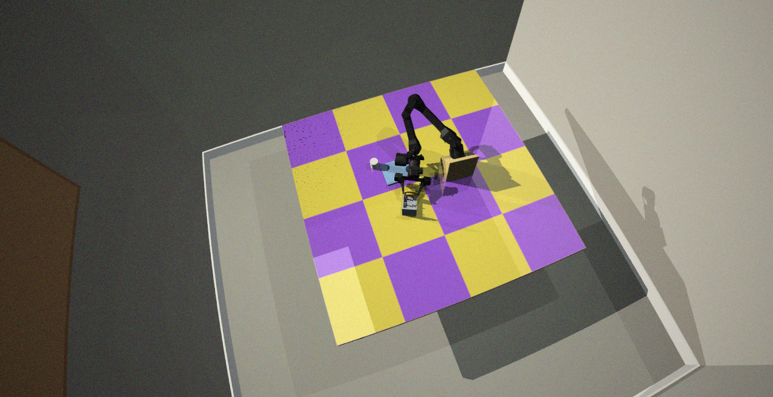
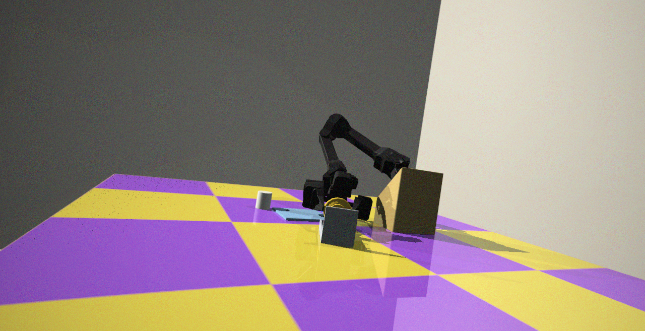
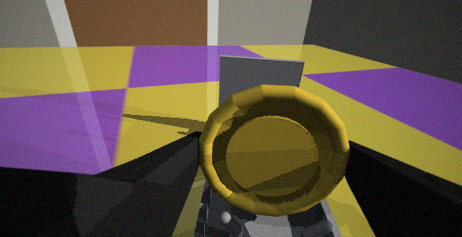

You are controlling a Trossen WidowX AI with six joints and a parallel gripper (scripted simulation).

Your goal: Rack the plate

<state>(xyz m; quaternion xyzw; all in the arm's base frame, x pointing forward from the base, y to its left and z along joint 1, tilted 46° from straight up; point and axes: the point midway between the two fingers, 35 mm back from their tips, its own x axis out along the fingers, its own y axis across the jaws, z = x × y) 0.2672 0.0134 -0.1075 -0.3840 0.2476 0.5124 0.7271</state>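
Now: gripper tip 1 cm short of the grey dish rack, 2 cm to the right of it and 3 cm above it. Round my gripper tip: light blue mat: 3 cm ahead, 18 cm to the right, 5 cm below; yellow plate: 1 cm to the right; blue spoon: 7 cm behind, 23 cm to the right, 5 cm below.
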